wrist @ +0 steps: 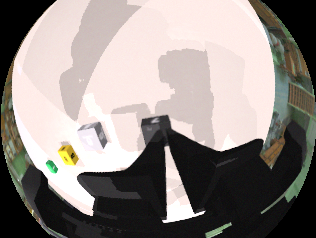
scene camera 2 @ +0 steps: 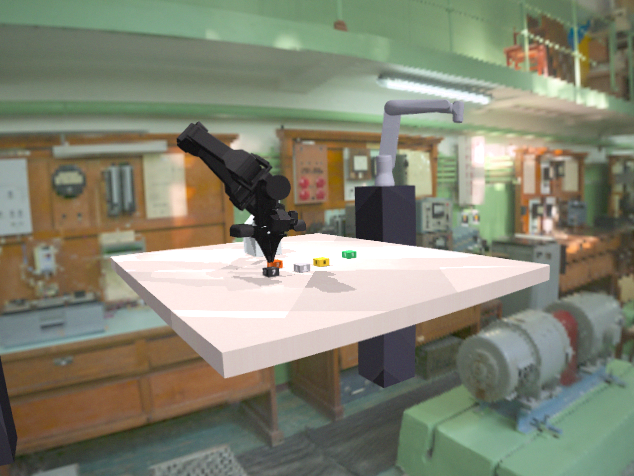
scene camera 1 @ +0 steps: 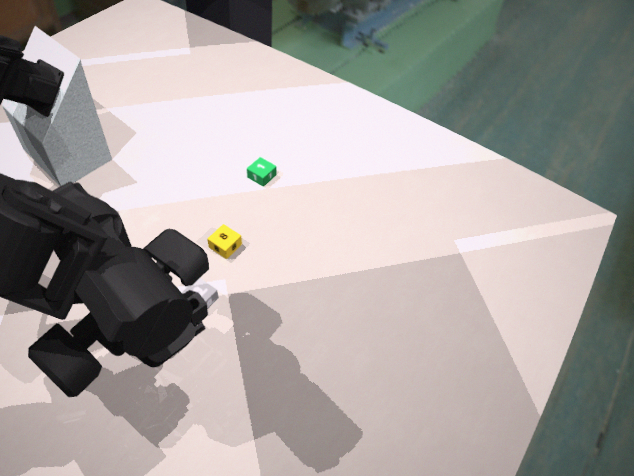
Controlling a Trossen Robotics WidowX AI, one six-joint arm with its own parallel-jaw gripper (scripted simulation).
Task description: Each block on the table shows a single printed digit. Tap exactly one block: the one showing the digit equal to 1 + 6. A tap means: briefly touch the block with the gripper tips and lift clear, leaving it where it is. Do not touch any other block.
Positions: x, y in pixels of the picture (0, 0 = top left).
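My gripper: visible in scene camera 1 (142, 343), scene camera 2, wrist view. Same spot on my gripper: (wrist: 233, 181) and (scene camera 2: 266, 233).
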